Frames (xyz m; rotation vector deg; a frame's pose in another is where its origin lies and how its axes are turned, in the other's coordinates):
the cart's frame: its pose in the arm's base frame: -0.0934 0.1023 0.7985 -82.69 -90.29 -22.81
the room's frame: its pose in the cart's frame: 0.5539 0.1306 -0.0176 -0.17 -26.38 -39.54
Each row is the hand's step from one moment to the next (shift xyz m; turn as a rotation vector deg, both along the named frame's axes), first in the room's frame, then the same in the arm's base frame.
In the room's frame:
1: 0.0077 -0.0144 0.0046 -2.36 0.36 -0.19
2: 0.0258 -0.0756 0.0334 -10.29 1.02 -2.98
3: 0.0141 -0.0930 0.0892 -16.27 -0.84 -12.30
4: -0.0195 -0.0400 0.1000 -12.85 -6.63 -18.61
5: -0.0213 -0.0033 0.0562 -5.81 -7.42 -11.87
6: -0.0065 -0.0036 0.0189 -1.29 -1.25 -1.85
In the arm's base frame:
1: -0.0165 -0.0033 -0.0019 1.82 -1.17 -1.04
2: -0.0800 -0.0213 -0.0253 8.13 -6.47 -2.80
3: -0.1006 -0.0133 -0.0807 13.20 -15.49 1.57
4: -0.0441 0.0091 -0.0998 8.62 -20.50 7.81
5: -0.0044 0.0124 -0.0587 1.69 -13.91 5.78
6: -0.0037 0.0028 -0.0198 0.44 -2.45 0.68

